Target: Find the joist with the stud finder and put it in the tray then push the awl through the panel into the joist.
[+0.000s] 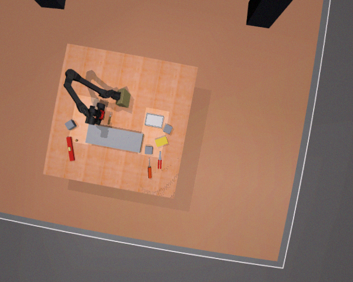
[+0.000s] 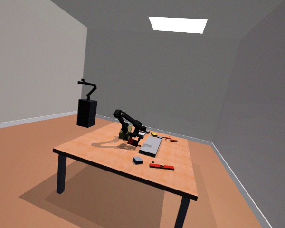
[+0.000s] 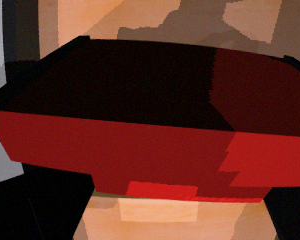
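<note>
My gripper tip is now 5 cm to the right of the awl, 5 cm above it and 1 cm short of it. The rest, counted from my gripper tip: white tray (48 cm to the left, 4 cm below, 1 cm behind); then red stud finder (2 cm behind); then red level (36 cm ahead, 29 cm to the right, 4 cm below).
</note>
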